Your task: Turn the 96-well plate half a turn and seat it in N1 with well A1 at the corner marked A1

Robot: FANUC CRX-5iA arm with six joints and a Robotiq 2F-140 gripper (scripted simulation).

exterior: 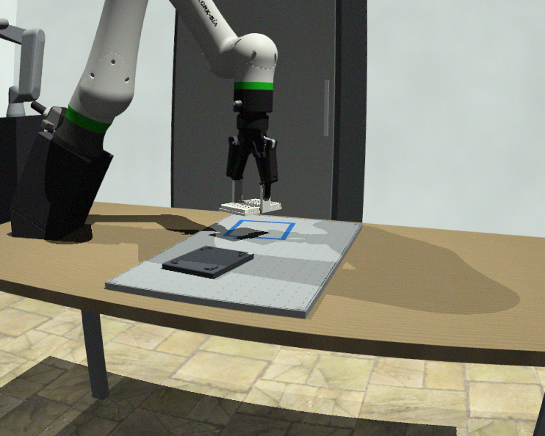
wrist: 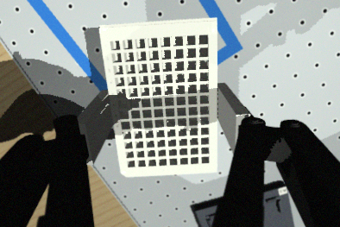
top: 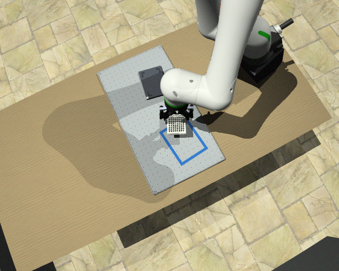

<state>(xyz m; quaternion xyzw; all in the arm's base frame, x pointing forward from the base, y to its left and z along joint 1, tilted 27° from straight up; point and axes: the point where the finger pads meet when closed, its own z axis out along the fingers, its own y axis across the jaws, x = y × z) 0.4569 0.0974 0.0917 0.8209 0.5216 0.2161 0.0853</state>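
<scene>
The dark plate nest N1 is 260 mm to the right of my hand and 90 mm below it. From my hand the other things lie so: white 96-well plate: 20 mm below; A1 label: 70 mm ahead, 190 mm to the right, 80 mm below.
</scene>
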